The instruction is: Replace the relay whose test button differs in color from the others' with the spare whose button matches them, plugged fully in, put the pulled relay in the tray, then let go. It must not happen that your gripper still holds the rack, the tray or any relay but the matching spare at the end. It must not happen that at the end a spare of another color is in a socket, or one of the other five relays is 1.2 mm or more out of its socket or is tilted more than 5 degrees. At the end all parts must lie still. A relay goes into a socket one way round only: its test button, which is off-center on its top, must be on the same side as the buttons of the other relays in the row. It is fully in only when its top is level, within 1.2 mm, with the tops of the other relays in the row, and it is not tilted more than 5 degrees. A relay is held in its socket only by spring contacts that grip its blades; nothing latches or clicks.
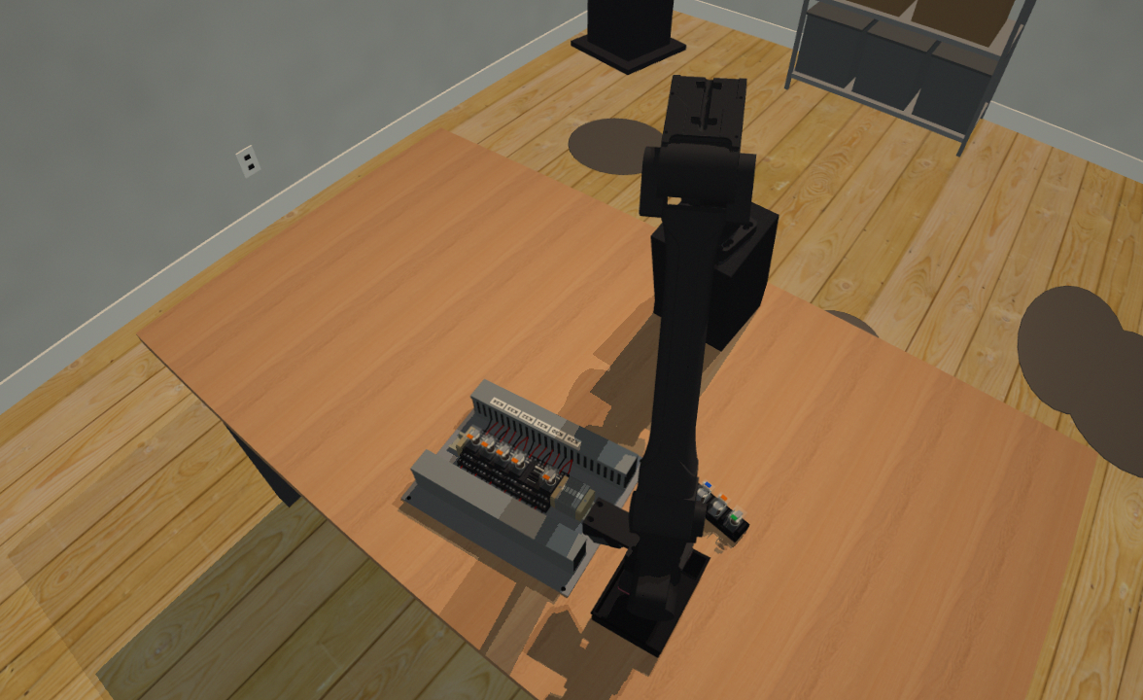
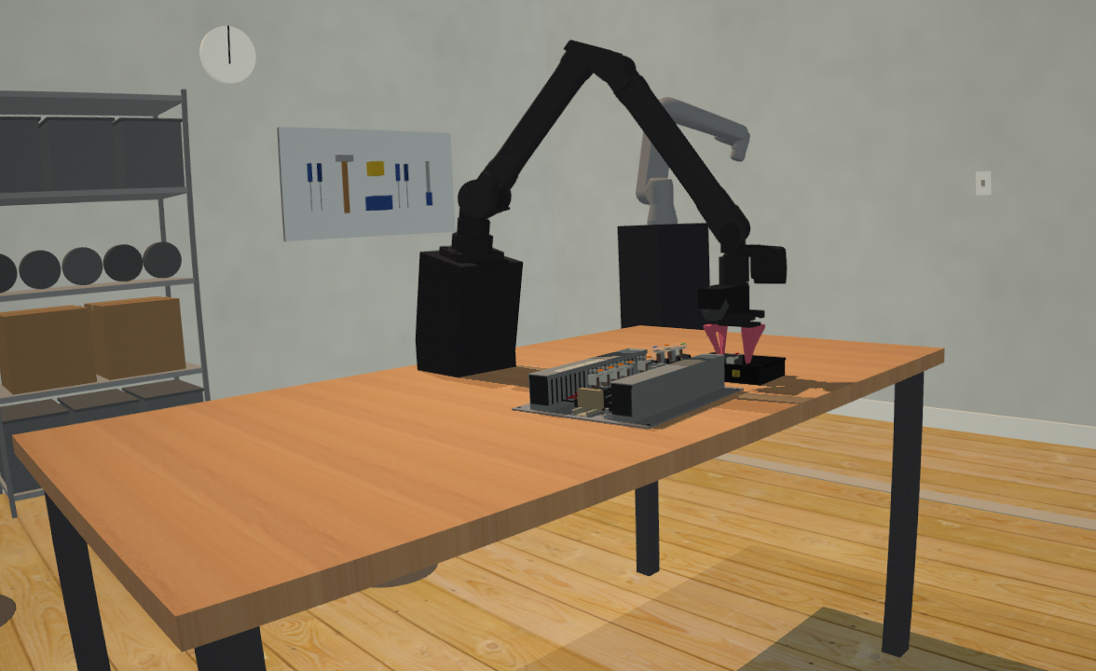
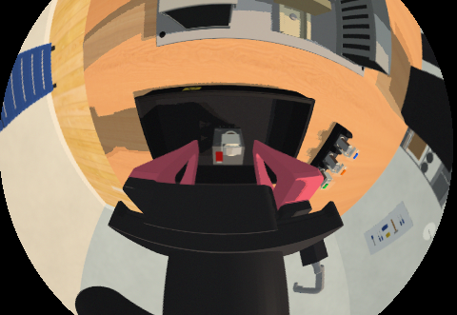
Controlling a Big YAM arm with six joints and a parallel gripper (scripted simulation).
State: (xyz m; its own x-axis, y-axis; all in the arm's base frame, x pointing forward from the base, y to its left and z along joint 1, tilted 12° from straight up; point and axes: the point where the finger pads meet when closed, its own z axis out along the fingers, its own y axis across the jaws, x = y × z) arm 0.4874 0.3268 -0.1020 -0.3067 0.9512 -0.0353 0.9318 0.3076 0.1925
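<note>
Now: the black tray 20 mm below my hand. Round my hand: blue-button relay (170 mm behind, 50 mm to the right, 10 mm below); green-button relay (170 mm behind, 10 mm to the left, 10 mm below); black spare holder (170 mm behind, 30 mm below, 20 mm to the right).
</note>
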